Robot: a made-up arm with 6 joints.
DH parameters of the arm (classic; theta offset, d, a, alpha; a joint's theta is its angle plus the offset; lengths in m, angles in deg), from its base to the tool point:
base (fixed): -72.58 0 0.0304 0
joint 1: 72.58 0.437 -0.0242 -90
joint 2: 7.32 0 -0.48 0
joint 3: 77.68 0.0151 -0.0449 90
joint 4: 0 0.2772 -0.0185 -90
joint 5: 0 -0.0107 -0.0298 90
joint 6: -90 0.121 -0.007 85
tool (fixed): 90 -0.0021 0 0
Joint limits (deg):
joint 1: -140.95..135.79
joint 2: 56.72..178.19
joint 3: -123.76..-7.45
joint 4: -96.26..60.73
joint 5: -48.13..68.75
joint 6: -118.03..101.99
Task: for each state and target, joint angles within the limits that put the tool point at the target. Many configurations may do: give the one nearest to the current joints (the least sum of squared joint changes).
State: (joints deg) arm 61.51 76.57 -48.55 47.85 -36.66 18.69
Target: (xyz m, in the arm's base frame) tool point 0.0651 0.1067 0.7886
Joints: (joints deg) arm 86.73 56.72 -17.59 31.12 -38.19 18.02
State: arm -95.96 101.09 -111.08 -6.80 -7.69 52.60
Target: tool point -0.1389 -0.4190 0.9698
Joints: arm -112.72 86.83 -76.65 -4.69 3.35 52.05
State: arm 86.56 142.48 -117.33 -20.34 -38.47 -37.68
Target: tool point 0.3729 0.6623 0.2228
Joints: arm 59.37 171.61 -110.24 -16.89 -33.04 -38.03
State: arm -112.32 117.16 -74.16 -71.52 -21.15 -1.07
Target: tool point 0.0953 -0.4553 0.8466
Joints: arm -93.31 91.35 -65.33 -75.75 -27.96 -0.67
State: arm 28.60 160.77 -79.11 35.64 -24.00 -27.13
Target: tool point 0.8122 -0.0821 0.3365
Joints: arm -1.20 163.61 -114.46 30.90 -24.47 -26.60
